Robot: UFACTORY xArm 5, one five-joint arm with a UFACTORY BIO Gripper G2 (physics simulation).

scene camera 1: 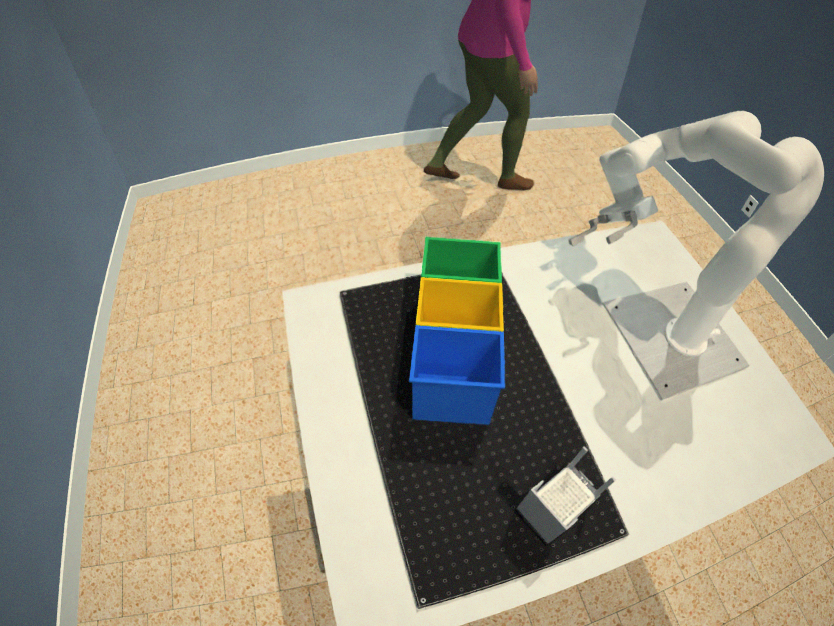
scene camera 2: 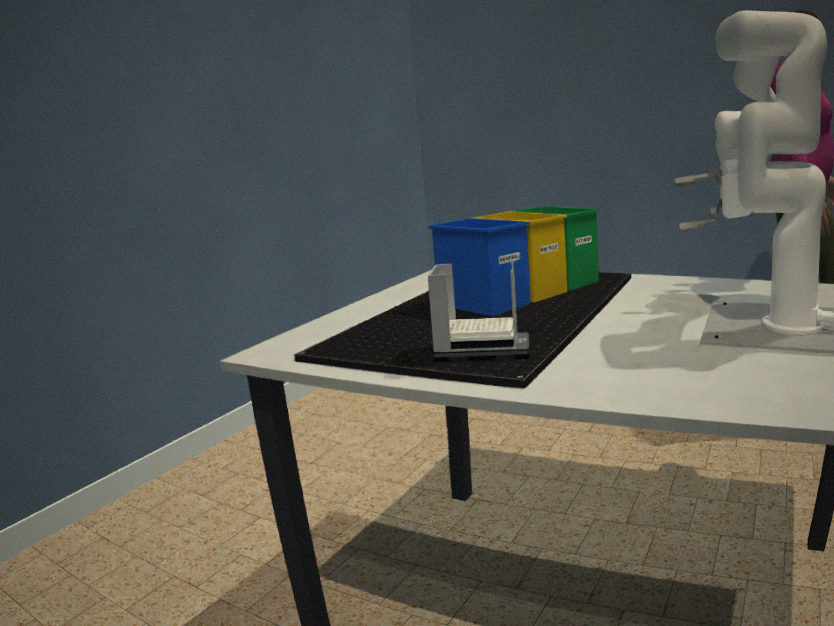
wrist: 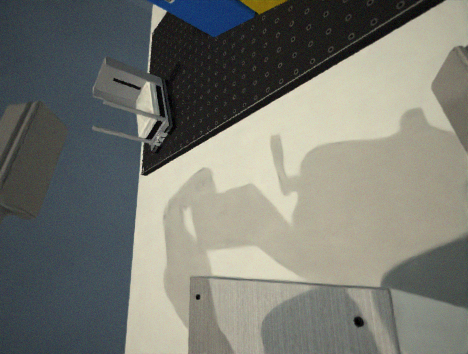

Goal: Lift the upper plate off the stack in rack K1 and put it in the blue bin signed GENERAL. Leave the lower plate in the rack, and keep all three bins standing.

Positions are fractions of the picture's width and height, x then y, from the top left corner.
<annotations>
pale gridded plate: scene camera 1 0.68, 0.79; scene camera 2 0.59, 0.52; wrist 0.32, 0.29
</annotations>
